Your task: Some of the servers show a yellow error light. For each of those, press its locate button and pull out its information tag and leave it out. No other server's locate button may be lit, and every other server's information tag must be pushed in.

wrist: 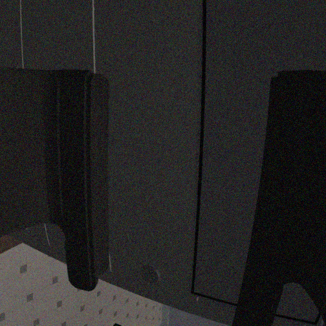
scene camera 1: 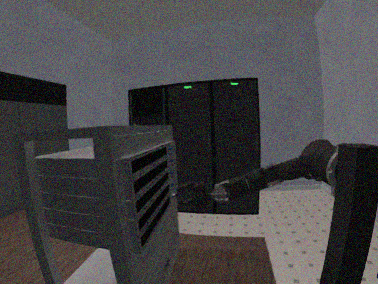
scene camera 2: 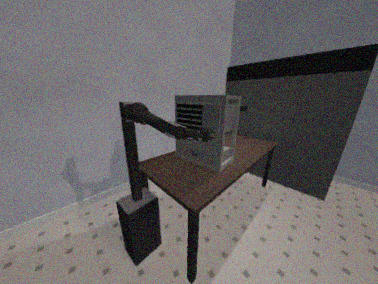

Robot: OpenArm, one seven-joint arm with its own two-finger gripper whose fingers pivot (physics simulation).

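A grey rack (scene camera 1: pixel 150 262) (scene camera 2: pixel 215 107) stands on the table, holding a stack of servers (scene camera 1: pixel 151 172) (scene camera 2: pixel 189 116) with dark slots in their fronts. Small details run down the right edge of the server fronts in the first scene view. The picture is too dark and grainy to tell any yellow error light, lit locate button or information tag's position. My gripper (scene camera 1: pixel 178 194) (scene camera 2: pixel 209 134) (wrist: pixel 179 195) is at the rack's front, beside the right edge of the server stack. Its two dark fingers stand apart with nothing visible between them. Whether they touch the rack cannot be told.
The rack stands on a brown table (scene camera 1: pixel 220 255) (scene camera 2: pixel 200 185). Tall black cabinets (scene camera 1: pixel 235 135) with green lights stand beyond the arm. A grey wall unit (scene camera 2: pixel 300 120) (scene camera 1: pixel 30 150) with a black top band stands behind the rack. Tiled floor (wrist: pixel 40 300) shows low in the wrist view.
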